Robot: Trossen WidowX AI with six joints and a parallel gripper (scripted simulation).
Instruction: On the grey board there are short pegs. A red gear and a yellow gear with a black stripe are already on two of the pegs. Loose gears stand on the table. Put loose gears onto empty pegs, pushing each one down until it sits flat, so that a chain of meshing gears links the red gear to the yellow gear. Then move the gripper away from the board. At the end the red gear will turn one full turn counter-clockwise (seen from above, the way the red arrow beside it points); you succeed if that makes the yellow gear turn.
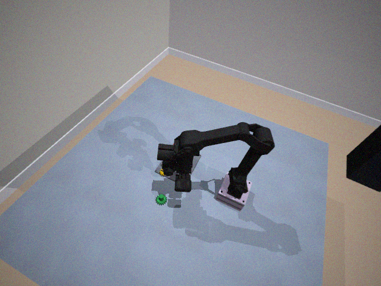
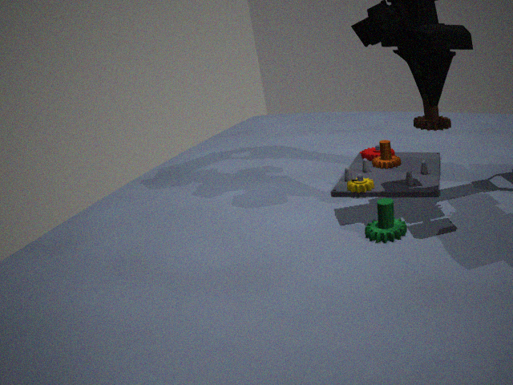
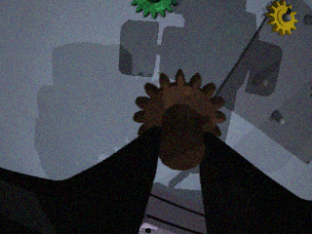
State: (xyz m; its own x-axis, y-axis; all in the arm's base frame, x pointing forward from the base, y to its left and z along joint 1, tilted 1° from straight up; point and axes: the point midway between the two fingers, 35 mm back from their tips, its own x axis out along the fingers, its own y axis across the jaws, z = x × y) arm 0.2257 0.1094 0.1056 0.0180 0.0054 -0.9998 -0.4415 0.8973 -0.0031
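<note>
The orange gear is 18 cm to the right of my gripper tip, 12 cm below it and 11 cm ahead of it. Round my gripper tip: yellow gear 13 cm below, 13 cm ahead, 6 cm to the right; then red gear 23 cm to the right, 13 cm below, 13 cm ahead; then green gear 13 cm below, 7 cm to the left, 6 cm ahead.
</note>
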